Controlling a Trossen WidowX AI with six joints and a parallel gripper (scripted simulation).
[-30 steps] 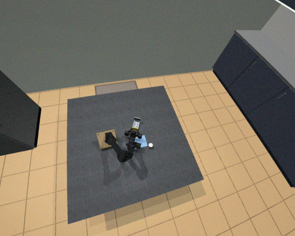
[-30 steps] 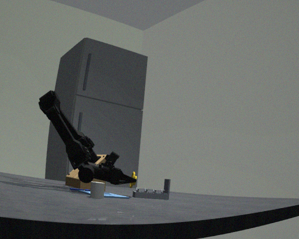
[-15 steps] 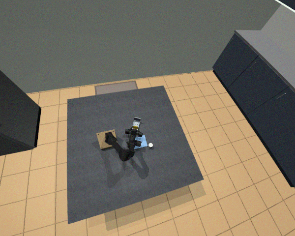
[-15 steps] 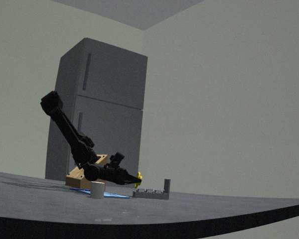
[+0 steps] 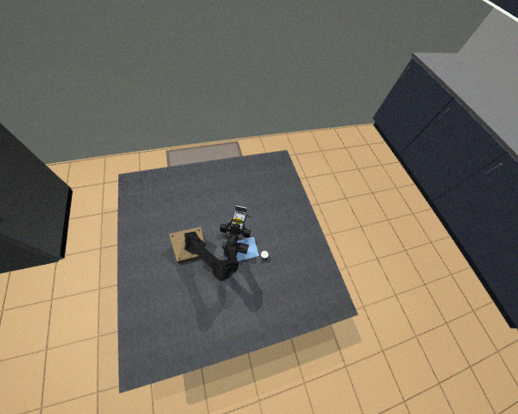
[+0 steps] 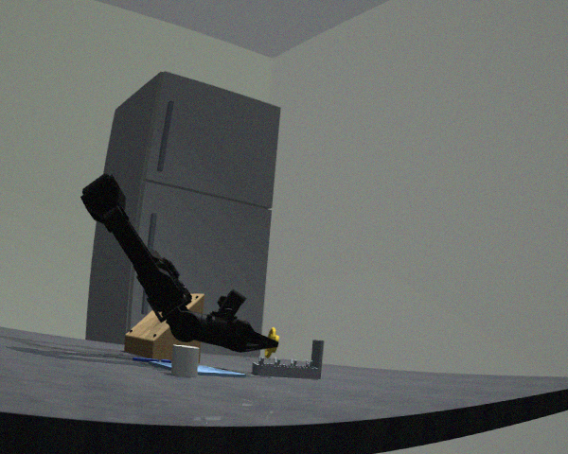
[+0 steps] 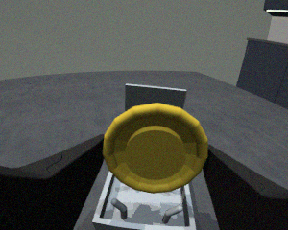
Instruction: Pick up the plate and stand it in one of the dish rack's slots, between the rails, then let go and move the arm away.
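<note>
My gripper tip is now 1 cm short of the grey dish rack, 2 cm to the right of it and 4 cm above it. From my gripper tip the other things lie so: blue spoon (12 cm behind, 21 cm to the right, 6 cm below); yellow plate (1 cm to the right); white cup (11 cm ahead, 26 cm to the right, 4 cm below).
</note>
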